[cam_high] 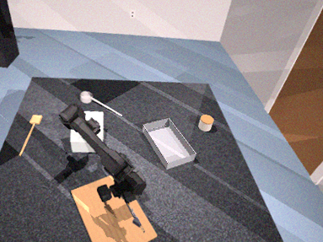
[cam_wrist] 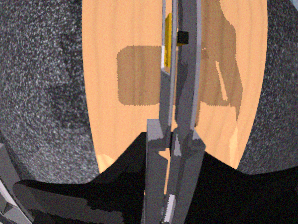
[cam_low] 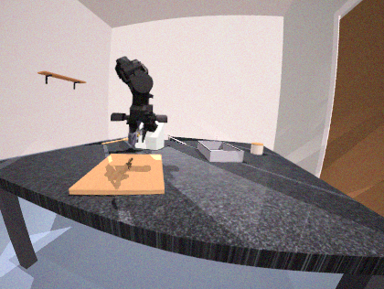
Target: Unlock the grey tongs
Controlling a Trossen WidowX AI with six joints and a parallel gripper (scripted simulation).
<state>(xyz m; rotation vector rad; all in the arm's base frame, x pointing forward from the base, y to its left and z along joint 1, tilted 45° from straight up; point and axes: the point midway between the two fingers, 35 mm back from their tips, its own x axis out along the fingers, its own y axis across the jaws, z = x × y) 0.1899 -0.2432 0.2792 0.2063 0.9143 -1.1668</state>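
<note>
Now: gripper tip 100 mm above the wooden board, 30 mm past it and 20 mm to the left of it. Round my gripper tip: small cup 600 mm to the left, 460 mm ahead, 70 mm below; roasting tin 410 mm to the left, 220 mm ahead, 80 mm below.
</note>
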